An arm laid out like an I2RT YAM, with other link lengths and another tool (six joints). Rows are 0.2 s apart.
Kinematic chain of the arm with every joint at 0, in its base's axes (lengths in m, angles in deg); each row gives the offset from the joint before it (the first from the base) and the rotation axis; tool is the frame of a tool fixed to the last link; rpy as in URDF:
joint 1: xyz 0 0 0.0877 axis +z
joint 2: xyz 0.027 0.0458 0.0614 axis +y
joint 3: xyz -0.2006 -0.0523 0 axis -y
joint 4: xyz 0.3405 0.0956 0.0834 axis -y
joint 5: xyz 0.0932 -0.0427 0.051 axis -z
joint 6: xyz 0.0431 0 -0.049 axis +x
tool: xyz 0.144 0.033 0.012 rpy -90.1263 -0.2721 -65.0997
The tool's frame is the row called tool.
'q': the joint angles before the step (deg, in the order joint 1, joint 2, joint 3, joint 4, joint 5, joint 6). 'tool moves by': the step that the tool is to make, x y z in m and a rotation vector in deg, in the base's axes. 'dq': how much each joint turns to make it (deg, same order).
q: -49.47, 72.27, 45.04, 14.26, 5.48, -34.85
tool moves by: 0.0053, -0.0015, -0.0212, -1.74, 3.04, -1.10
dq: 1.38, 3.59, -0.01, 3.25, 3.20, -2.80
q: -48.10, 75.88, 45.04, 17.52, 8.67, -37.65
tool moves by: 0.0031, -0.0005, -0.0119, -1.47, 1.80, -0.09
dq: 0.63, 2.18, -0.14, 2.54, 1.23, -2.12
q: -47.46, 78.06, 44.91, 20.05, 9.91, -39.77
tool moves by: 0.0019, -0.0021, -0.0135, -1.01, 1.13, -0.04
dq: 0.22, 2.56, -0.14, 2.94, 0.59, -1.44
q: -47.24, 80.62, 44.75, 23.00, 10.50, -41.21
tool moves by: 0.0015, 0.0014, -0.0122, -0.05, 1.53, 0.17
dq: 0.37, 1.49, -0.03, 0.72, 0.46, -1.10
